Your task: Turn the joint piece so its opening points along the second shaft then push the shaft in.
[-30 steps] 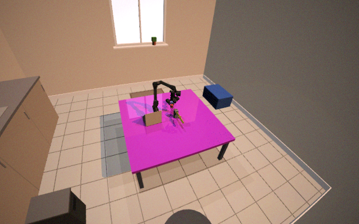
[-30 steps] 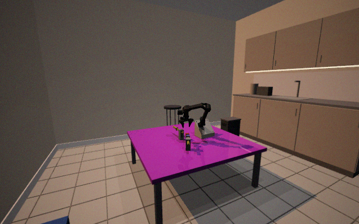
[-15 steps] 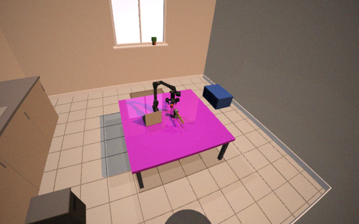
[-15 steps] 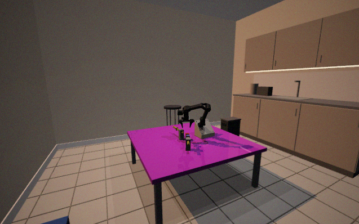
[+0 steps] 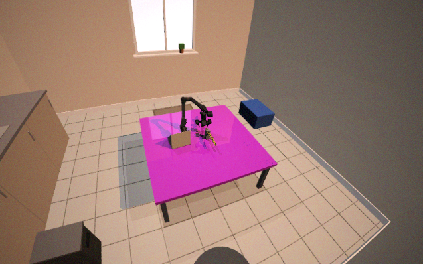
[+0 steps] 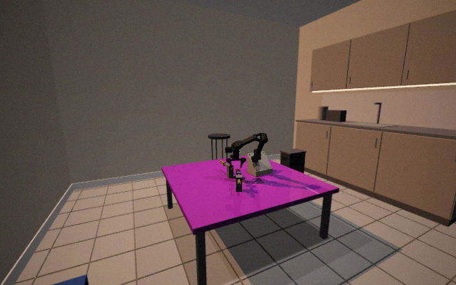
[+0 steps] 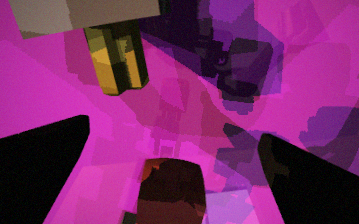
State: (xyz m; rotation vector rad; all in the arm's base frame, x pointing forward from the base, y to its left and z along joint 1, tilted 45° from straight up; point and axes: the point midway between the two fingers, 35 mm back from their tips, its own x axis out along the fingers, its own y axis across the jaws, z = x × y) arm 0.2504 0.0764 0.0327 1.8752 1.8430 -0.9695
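Now: the orange joint piece 60 mm to the left of my gripper tip, 10 mm below it and 10 mm ahead of it.
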